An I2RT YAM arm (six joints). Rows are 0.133 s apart.
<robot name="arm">
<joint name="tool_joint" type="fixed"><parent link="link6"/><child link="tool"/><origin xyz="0 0 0" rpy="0 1.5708 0"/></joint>
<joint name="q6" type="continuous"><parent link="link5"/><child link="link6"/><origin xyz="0.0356 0 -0.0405"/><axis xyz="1 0 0"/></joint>
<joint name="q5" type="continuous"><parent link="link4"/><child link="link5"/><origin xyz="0.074 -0.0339 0.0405"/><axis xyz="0 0 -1"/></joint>
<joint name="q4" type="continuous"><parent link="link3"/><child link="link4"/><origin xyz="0.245 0.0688 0.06"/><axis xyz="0 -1 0"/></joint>
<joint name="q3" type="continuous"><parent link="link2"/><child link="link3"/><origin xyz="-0.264 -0.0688 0"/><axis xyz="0 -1 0"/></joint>
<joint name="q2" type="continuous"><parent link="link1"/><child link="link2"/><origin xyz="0.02 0.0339 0.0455"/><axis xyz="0 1 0"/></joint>
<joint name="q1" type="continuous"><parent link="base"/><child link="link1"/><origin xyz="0 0 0.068"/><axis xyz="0 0 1"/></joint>
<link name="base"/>
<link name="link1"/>
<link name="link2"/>
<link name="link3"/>
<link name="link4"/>
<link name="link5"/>
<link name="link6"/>
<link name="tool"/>
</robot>
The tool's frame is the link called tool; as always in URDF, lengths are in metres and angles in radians. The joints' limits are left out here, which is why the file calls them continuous.
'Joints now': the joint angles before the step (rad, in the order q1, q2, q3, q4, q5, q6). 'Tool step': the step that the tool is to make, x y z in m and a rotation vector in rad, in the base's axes. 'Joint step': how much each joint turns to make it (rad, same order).
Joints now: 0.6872 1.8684 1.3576 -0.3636 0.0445 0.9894
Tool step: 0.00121 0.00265 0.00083 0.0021 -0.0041 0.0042
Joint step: 0.0031 0.0076 0.0122 0.0000 0.0000 -0.0015
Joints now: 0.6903 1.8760 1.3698 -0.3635 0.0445 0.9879
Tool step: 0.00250 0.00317 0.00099 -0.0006 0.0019 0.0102
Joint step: 0.0015 0.0138 0.0230 -0.0107 -0.0062 -0.0062
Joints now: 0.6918 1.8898 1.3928 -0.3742 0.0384 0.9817
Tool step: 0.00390 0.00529 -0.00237 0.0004 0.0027 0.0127
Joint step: 0.0031 0.0261 0.0261 -0.0016 -0.0077 -0.0061
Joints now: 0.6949 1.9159 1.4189 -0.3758 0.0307 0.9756
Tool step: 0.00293 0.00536 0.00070 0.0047 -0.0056 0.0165
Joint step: 0.0046 0.0184 0.0261 -0.0001 -0.0077 -0.0091
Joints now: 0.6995 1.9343 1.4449 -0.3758 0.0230 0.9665
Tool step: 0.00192 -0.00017 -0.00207 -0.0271 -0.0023 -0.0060
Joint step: -0.0015 0.0108 0.0109 -0.0154 0.0199 -0.0109
